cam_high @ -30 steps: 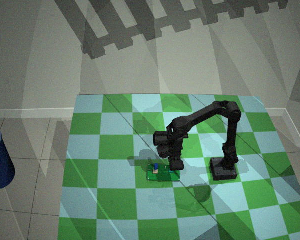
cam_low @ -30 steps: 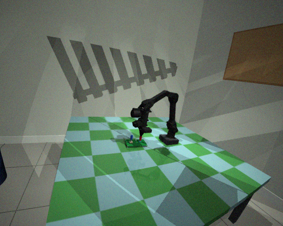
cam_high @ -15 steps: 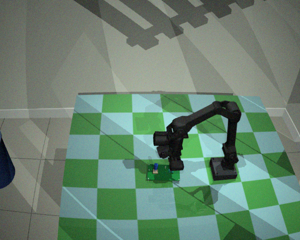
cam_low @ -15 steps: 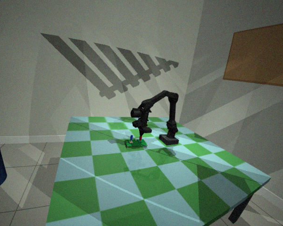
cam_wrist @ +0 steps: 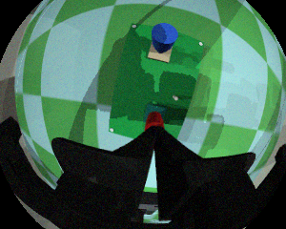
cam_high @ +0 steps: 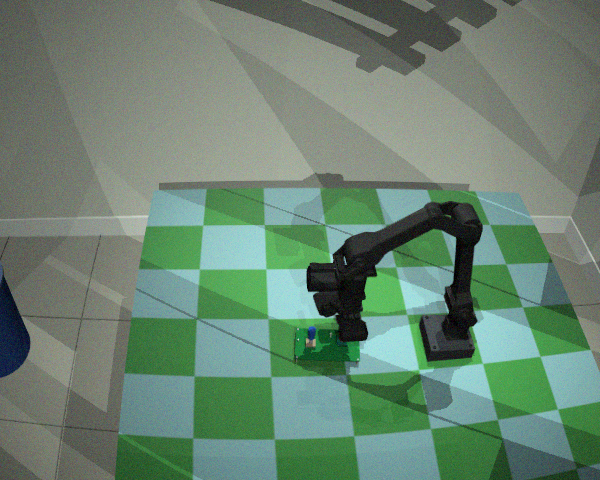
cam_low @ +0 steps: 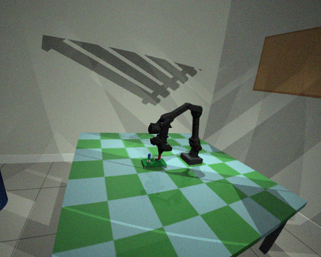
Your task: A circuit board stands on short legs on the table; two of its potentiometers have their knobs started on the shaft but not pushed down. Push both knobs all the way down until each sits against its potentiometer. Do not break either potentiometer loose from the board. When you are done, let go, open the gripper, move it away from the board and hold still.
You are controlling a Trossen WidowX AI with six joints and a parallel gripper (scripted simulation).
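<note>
Right now the red knob is 20 mm below my gripper tip. Also, from my gripper tip: blue knob: 80 mm ahead.
</note>
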